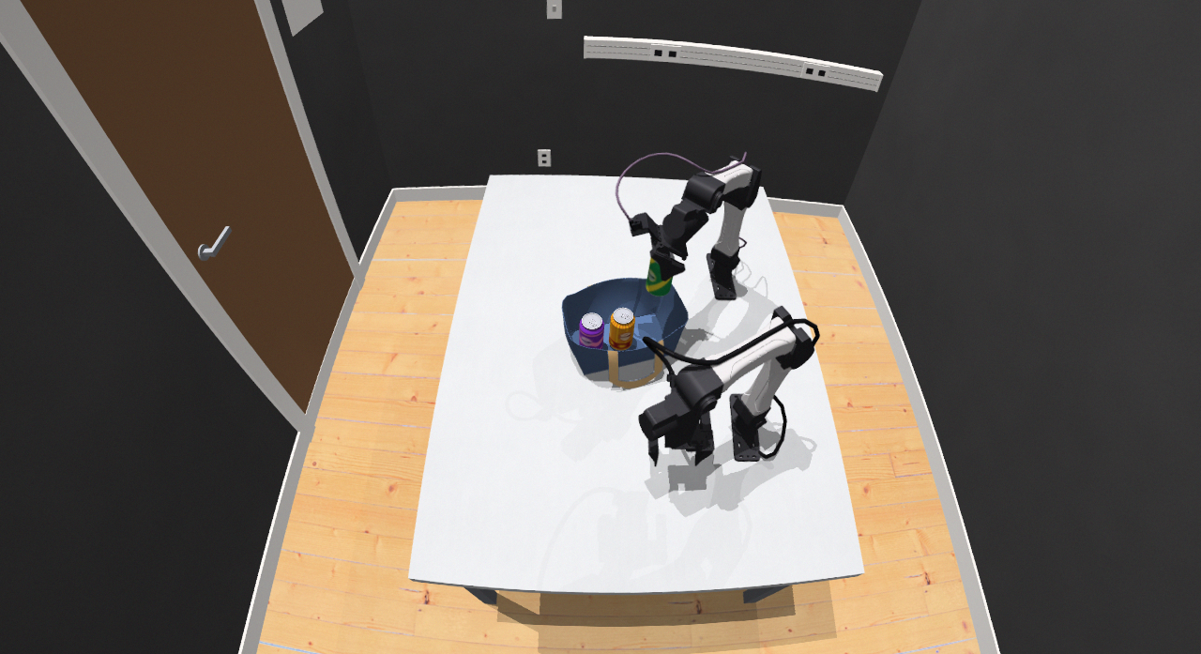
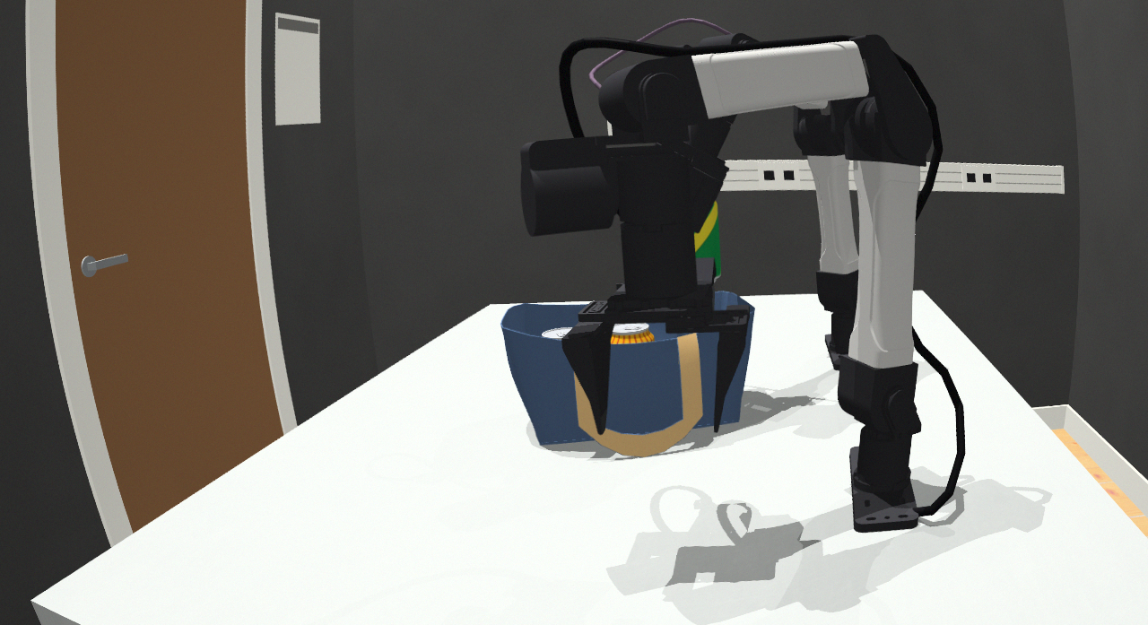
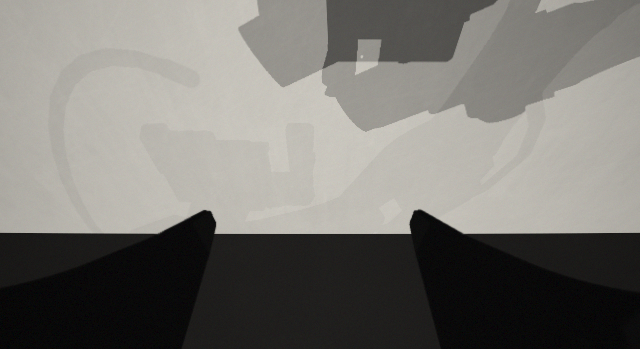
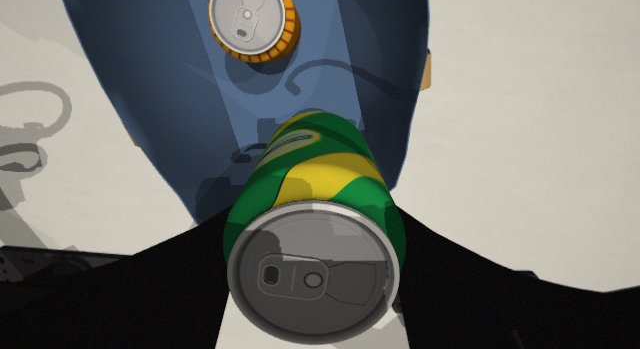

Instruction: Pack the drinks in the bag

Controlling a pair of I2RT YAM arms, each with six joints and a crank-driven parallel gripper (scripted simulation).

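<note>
The orange can is 90 mm ahead of my right hand, 50 mm to the left of it and 190 mm below it. Round my right hand: purple can: 170 mm ahead, 80 mm to the left, 190 mm below; green can: 20 mm below.
</note>
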